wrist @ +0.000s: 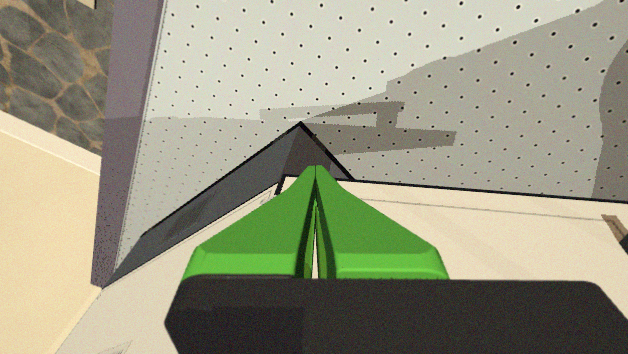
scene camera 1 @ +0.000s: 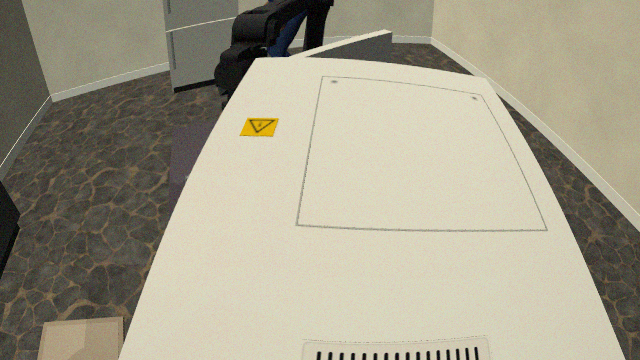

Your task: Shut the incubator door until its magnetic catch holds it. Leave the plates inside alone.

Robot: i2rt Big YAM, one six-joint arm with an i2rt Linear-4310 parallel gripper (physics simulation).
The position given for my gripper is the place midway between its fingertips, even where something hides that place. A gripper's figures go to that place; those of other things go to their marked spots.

Labels:
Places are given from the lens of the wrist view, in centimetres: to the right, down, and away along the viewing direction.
my gripper (wrist: 315,178): 0, 0, 13
incubator (wrist: 480,234): 14, 5, 26

